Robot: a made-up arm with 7 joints.
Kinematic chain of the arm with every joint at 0, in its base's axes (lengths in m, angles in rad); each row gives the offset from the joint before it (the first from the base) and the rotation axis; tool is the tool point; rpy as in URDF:
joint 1: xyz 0 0 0 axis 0.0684 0.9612 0.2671
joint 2: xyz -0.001 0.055 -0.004 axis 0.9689 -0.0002 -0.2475
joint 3: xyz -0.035 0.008 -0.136 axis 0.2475 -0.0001 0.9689
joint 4: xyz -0.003 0 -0.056 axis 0.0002 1 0
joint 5: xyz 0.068 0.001 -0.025 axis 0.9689 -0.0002 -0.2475
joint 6: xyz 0.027 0 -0.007 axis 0.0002 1 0
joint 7: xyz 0.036 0 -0.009 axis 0.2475 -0.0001 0.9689
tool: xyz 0 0 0 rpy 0 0.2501 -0.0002
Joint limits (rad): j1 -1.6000..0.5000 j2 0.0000..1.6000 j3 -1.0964..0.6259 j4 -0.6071..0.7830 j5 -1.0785..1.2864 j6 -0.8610..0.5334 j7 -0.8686..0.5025
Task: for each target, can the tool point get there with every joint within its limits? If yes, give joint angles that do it. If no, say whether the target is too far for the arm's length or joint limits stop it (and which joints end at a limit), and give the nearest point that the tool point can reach.
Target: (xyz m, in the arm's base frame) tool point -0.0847 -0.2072 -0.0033
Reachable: no: joint limits stop it (at a limit: joint 1, joint 2, joint 3, joint 4, joint 5, joint 6) | nearest point -0.0590 -0.0490 -0.1174 | short by 0.197 m
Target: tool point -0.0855 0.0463 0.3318
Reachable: no: joint limits stop it (at a limit: joint 1, joint 2) | nearest point 0.0120 0.1619 0.1639 | short by 0.226 m
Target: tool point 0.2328 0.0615 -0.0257
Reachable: yes | joints -0.9956 0.5589 -0.3380 -0.3474 0.7262 0.3609 -0.1286
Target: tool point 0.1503 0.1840 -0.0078
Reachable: yes | joints -0.3570 1.1795 0.2155 -0.4571 -0.6335 -0.1539 0.3932
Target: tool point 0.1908 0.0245 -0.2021
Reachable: yes | joints -0.6839 0.4298 -0.9135 0.2226 0.6836 -0.0262 -0.1099
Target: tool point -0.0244 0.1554 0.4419
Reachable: no: too far | nearest point 0.0391 0.2055 0.1928 | short by 0.262 m
